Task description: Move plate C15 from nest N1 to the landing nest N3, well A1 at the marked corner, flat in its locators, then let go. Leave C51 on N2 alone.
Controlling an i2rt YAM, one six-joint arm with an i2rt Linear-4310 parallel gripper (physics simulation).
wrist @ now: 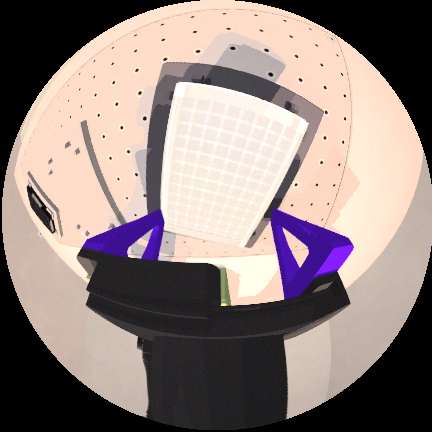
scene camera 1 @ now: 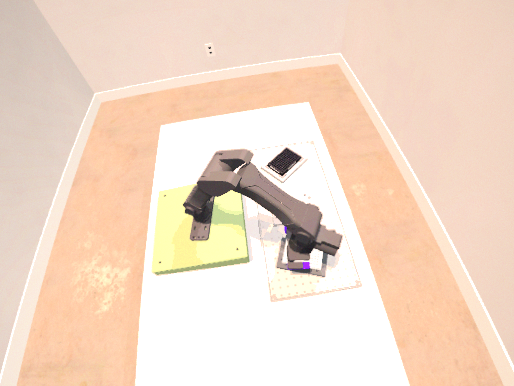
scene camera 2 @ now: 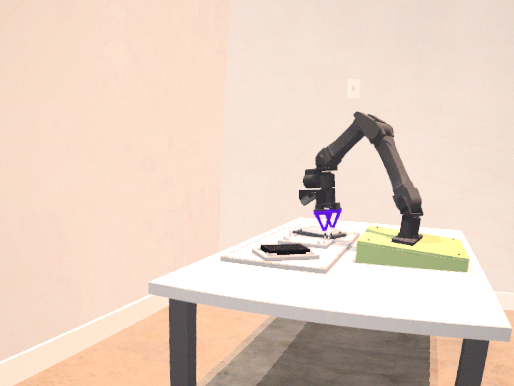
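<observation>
A white gridded plate (scene camera 1: 317, 260) (scene camera 2: 311, 230) (wrist: 230, 165) sits in a dark frame-like nest (scene camera 1: 320, 273) (wrist: 155, 150). My gripper (scene camera 1: 296, 247) (scene camera 2: 328, 228) (wrist: 217, 214) is open and empty above this plate, its purple fingertips spread toward the plate's two long sides in the wrist view. A black plate (scene camera 1: 286, 161) (scene camera 2: 285, 248) (wrist: 41, 207) sits on a white nest (scene camera 1: 283, 177) (scene camera 2: 270, 256) at the other end of the board. A pale nest (scene camera 2: 300, 241) with small locators stands between them and holds no plate. No plate or nest labels can be read, and the well A1 marks cannot be made out.
The nests stand on a pale perforated board (scene camera 1: 287, 290) (scene camera 2: 240, 258) (wrist: 75, 90) on the white table (scene camera 1: 200, 325) (scene camera 2: 225, 290). The arm's base is on a yellow-green block (scene camera 1: 175, 250) (scene camera 2: 410, 257) beside the board. The forearm reaches over the board in scene camera 1.
</observation>
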